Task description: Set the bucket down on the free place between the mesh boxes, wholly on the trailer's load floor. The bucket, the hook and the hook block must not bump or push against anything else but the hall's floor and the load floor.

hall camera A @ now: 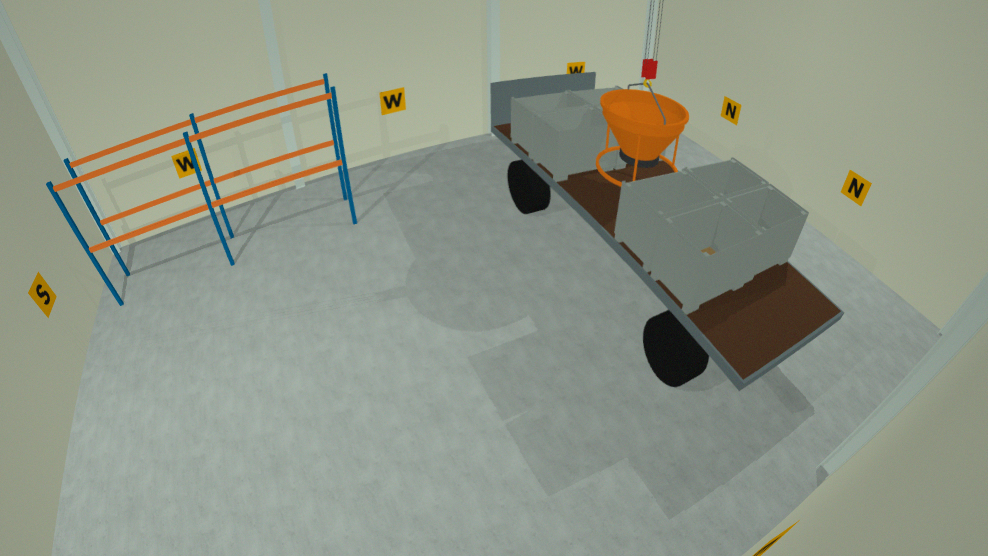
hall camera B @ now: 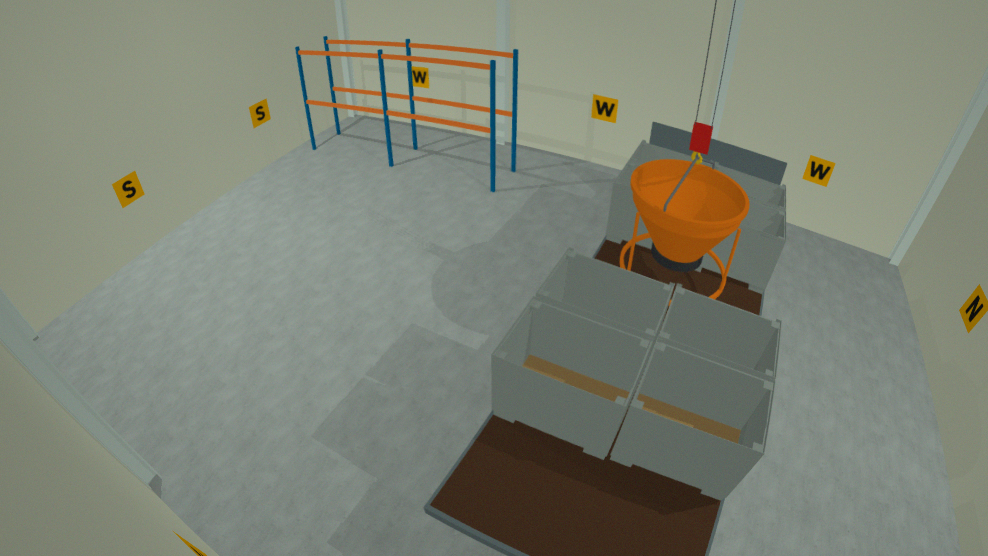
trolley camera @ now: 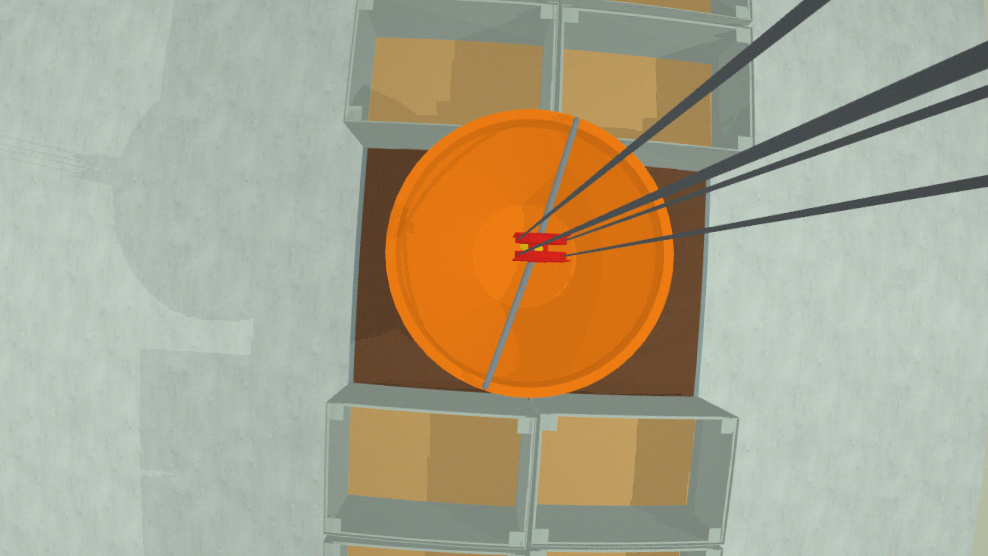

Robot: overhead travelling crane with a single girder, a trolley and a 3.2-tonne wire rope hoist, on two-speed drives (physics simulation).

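The orange bucket (hall camera A: 639, 134) (hall camera B: 680, 231) (trolley camera: 449, 276) hangs upright and low over the gap between the mesh boxes. Its foot ring is partly hidden behind the near boxes (hall camera A: 656, 242) (hall camera B: 573, 397) (trolley camera: 428, 397); it appears slightly above the brown load floor (hall camera A: 587, 197) (hall camera B: 611, 251) (trolley camera: 376, 331). The far boxes (hall camera A: 552, 138) (trolley camera: 386, 134) stand on its other side. In the trolley view its rim overlaps the far boxes' edge and nearly meets the near boxes' edge. My hook (hall camera A: 647, 83) (hall camera B: 696, 158) (trolley camera: 530, 246) holds the bail, under the red hook block (hall camera A: 648, 69) (hall camera B: 700, 138) (trolley camera: 549, 257).
The trailer's headboard (hall camera A: 507, 103) (hall camera B: 753, 165) rises behind the far boxes. A rack with blue posts (hall camera A: 210, 200) (hall camera B: 492, 124) and orange beams stands by the W wall. The ropes (trolley camera: 780, 131) run off to the right in the trolley view.
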